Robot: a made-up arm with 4 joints.
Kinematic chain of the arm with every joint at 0, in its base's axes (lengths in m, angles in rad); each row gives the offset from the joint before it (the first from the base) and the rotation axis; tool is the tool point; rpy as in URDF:
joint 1: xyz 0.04 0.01 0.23 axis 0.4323 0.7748 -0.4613
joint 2: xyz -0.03 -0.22 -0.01 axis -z
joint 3: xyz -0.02 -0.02 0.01 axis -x
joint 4: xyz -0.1 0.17 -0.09 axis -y
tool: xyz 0.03 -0.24 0.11 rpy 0 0 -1.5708
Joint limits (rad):
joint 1: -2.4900..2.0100
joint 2: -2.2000..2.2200
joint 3: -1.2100..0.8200
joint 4: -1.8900..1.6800
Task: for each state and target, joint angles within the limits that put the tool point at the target. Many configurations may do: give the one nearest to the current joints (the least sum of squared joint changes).
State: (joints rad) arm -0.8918 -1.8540 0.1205 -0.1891
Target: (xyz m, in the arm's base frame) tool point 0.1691 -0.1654 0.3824
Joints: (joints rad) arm -0.7878 -2.1464 -0.2416 0.0221
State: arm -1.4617 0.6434 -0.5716 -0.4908
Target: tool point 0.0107 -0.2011 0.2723
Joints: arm -1.4052 1.2967 -0.0358 -0.0792
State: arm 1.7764 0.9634 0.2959 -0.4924
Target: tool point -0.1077 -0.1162 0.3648
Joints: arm 1.8277 1.1527 0.4339 -0.2582
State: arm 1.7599 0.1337 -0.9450 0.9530
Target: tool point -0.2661 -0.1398 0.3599
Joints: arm 1.4562 -0.0501 -0.6771 0.6141
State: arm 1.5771 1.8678 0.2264 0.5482
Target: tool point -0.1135 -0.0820 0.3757
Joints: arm 1.3918 1.0576 0.0263 0.3144
